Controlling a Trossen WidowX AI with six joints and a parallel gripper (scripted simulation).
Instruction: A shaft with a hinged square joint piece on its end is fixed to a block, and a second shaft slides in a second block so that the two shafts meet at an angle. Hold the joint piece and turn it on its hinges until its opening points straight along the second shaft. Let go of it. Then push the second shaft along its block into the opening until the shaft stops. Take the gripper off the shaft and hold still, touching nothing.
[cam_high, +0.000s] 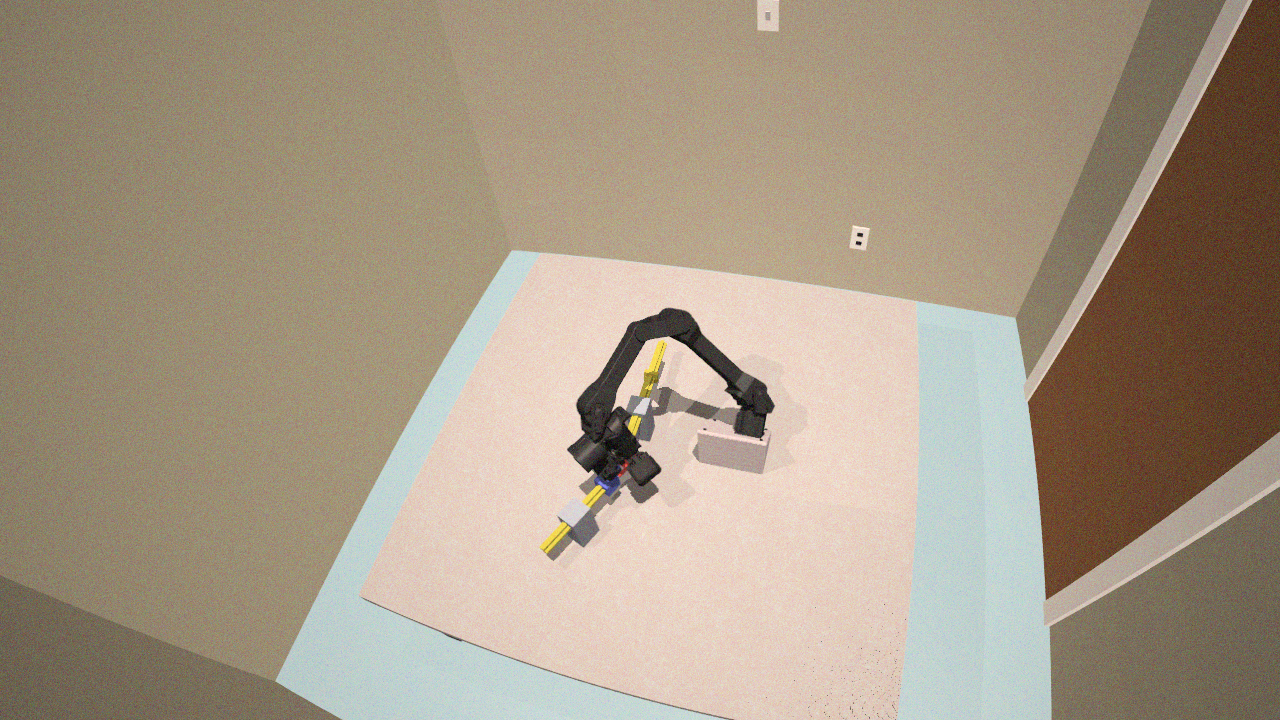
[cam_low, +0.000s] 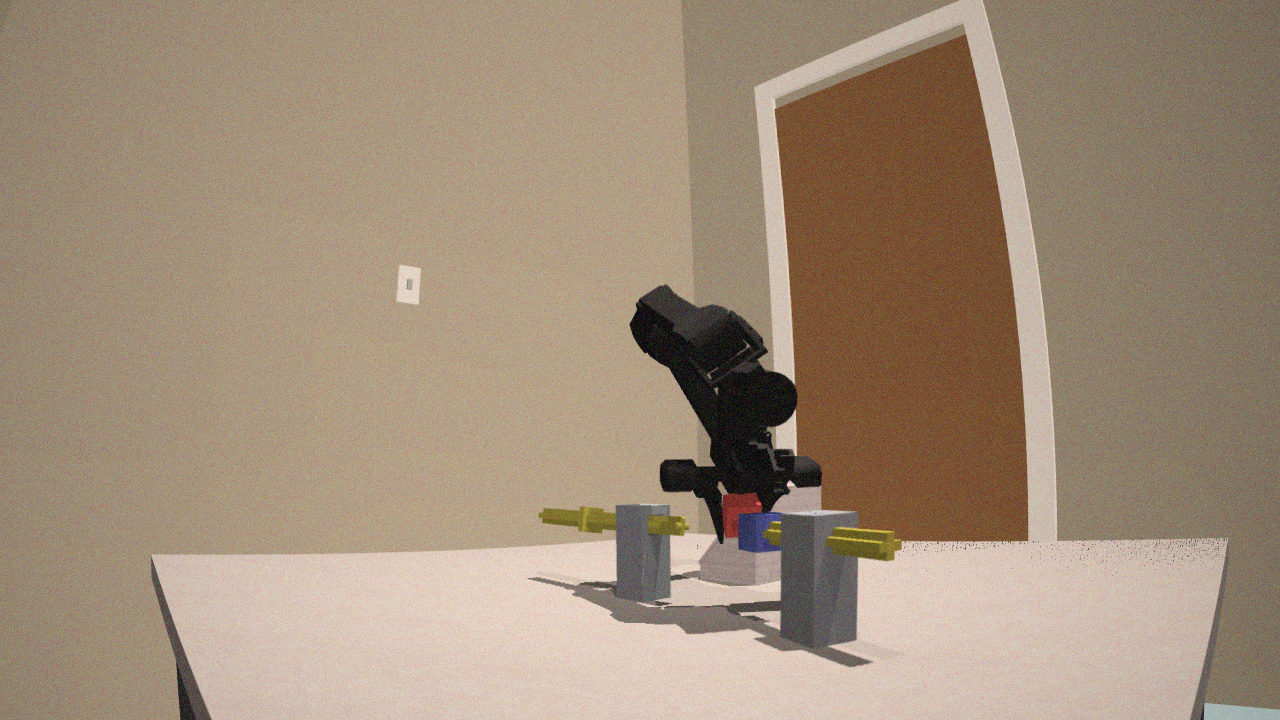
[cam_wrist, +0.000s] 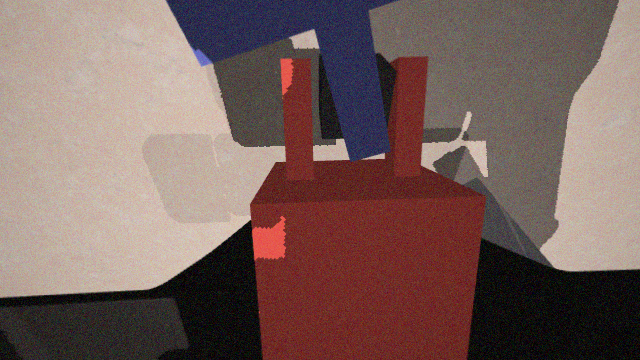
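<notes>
Now: gripper tip 1 cm short of the red joint piece, 2 cm to the right of it and 3 cm below it.
</notes>
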